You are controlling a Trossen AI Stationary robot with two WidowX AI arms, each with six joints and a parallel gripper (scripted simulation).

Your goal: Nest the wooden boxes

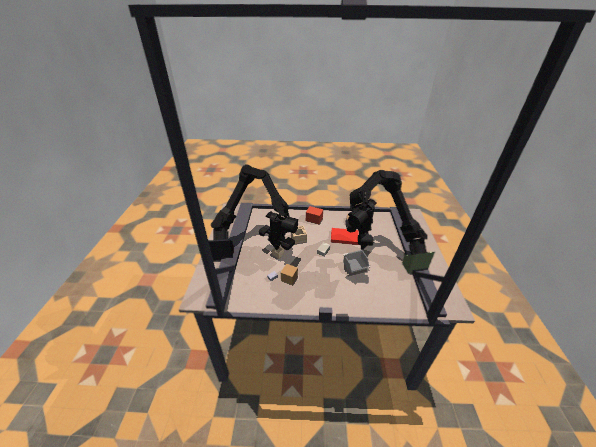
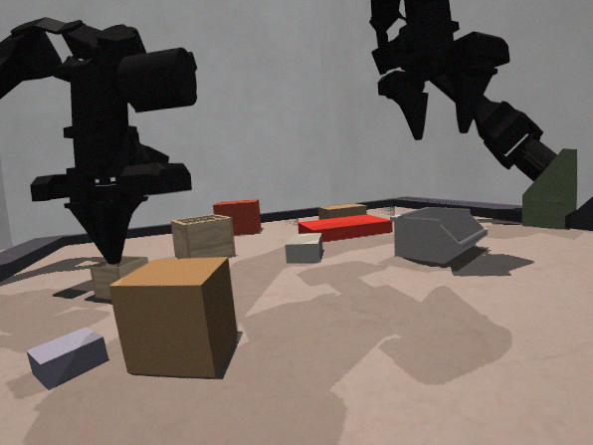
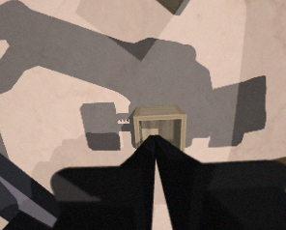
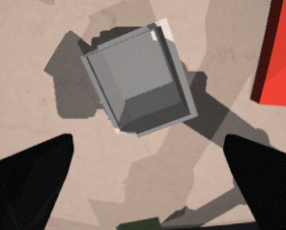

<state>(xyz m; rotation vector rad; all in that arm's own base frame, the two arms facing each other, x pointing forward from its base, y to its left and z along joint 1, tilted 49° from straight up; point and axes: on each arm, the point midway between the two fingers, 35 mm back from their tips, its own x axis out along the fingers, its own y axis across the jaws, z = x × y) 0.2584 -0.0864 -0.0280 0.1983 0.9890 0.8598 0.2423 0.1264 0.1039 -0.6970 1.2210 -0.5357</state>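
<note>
My left gripper is now 60 mm above the small wooden box. From my left hand the other things lie so: orange cube: 150 mm behind, 80 mm to the right, 40 mm below; white block: 230 mm to the right, 50 mm below, 40 mm ahead; lavender block: 150 mm behind, 60 mm below.
</note>
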